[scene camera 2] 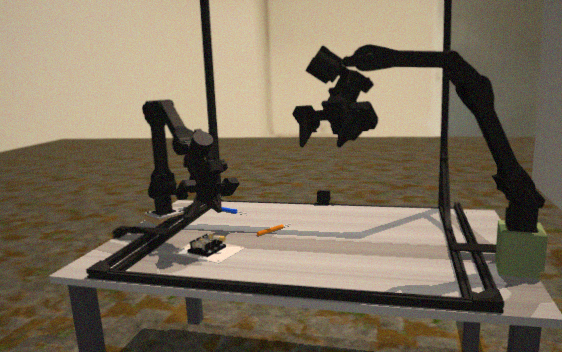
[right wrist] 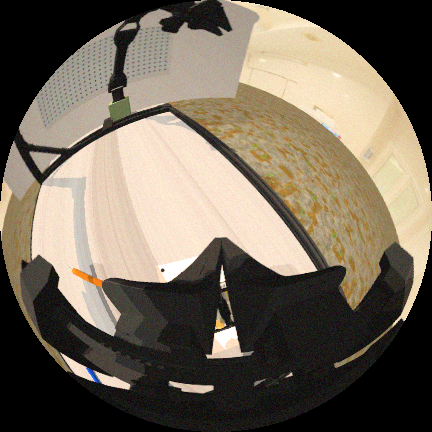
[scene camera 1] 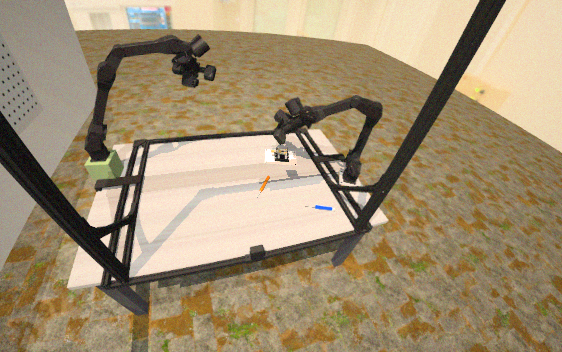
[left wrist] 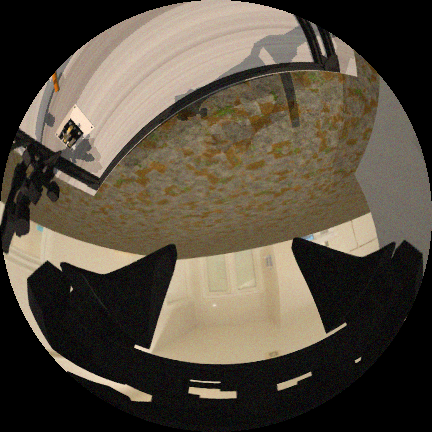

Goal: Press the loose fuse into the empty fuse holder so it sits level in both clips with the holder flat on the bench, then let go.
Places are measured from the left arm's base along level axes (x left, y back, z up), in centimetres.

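Pixels of known places: left gripper, fingertip midpoint: (scene camera 2: 318, 146) (right wrist: 225, 33) (scene camera 1: 200, 77) (left wrist: 236, 247); right gripper, fingertip midpoint: (scene camera 2: 220, 211) (right wrist: 220, 242) (scene camera 1: 270, 133) (left wrist: 60, 151); left arm's base, origin of the base link: (scene camera 2: 521, 227) (right wrist: 118, 99) (scene camera 1: 100, 156); right arm's base, origin of the base link: (scene camera 2: 163, 211) (scene camera 1: 349, 178).
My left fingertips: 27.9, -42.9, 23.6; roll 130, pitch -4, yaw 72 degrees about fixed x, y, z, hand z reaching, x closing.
Observation:
For each thing: its middle in the pictures, then the offset to it from my left fingertips, as dx, dy, dz. "*": a spot on its surface instead.
- black fuse holder, body centre: (right wrist: 210, 308) (scene camera 2: 208, 244) (left wrist: 69, 133) (scene camera 1: 281, 154) -19.7, -39.6, -32.7
- white square plate, surface spot: (right wrist: 176, 270) (scene camera 2: 234, 250) (left wrist: 76, 112) * -21.5, -32.1, -34.3
- orange screwdriver, body centre: (right wrist: 81, 274) (scene camera 2: 275, 228) (scene camera 1: 263, 186) -40.8, -26.9, -33.8
- blue screwdriver, body centre: (scene camera 2: 232, 210) (scene camera 1: 319, 207) -55.4, -49.4, -33.8
The black fuse holder (scene camera 1: 281, 154) (scene camera 2: 205, 246) (left wrist: 70, 133) sits on a white square plate (scene camera 2: 232, 253) (left wrist: 80, 114) (right wrist: 176, 270). Pale and yellowish parts show on the holder; I cannot tell the loose fuse from the clips, nor whether it sits level. My right gripper (scene camera 1: 280, 140) (scene camera 2: 218, 208) (right wrist: 220, 242) is shut and empty, with its tips above the holder. In the right wrist view its fingers hide most of the holder; dark and yellowish parts show through the gap between them. My left gripper (scene camera 2: 321, 145) (left wrist: 236, 247) is open and empty, high above the table and away from the holder.
An orange screwdriver (scene camera 1: 264, 184) (scene camera 2: 270, 230) (right wrist: 87, 277) and a blue screwdriver (scene camera 1: 323, 207) (scene camera 2: 229, 210) lie on the table. A black frame (scene camera 1: 190, 266) (scene camera 2: 280, 292) runs along the table edges, with tall posts rising from it. A green block (scene camera 1: 104, 166) (scene camera 2: 521, 252) is at the left arm's base.

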